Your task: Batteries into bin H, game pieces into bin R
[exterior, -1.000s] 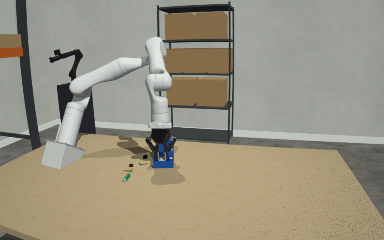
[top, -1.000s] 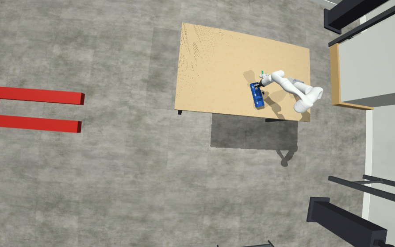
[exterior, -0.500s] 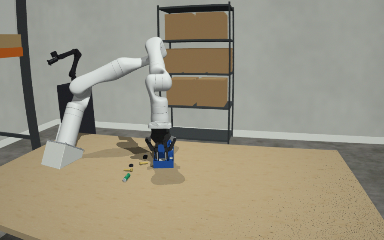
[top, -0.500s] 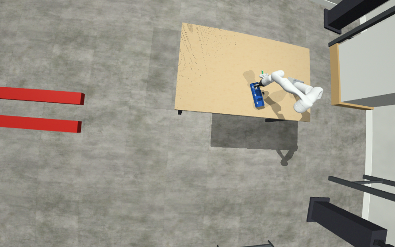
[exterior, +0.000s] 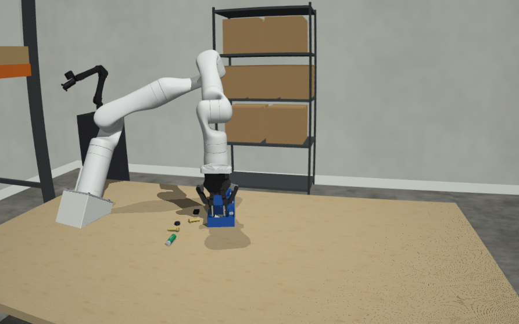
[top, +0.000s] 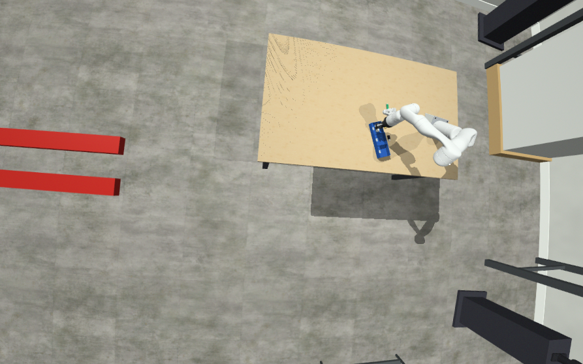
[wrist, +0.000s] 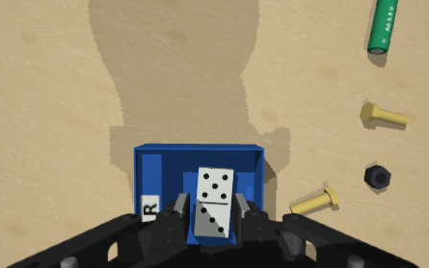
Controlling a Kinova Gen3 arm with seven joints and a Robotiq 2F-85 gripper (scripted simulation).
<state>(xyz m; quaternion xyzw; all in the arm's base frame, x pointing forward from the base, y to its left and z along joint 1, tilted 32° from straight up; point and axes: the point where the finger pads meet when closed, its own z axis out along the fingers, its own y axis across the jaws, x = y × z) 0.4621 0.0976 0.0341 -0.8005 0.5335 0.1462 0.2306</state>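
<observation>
My hand is 3 cm above the white domino. From my hand the other things lie so: black nut 12 cm behind, 7 cm to the right, 4 cm below; black piece 11 cm behind, 5 cm to the left, 4 cm below; blue three-part bin 8 cm to the left, 2 cm below, 2 cm behind.
</observation>
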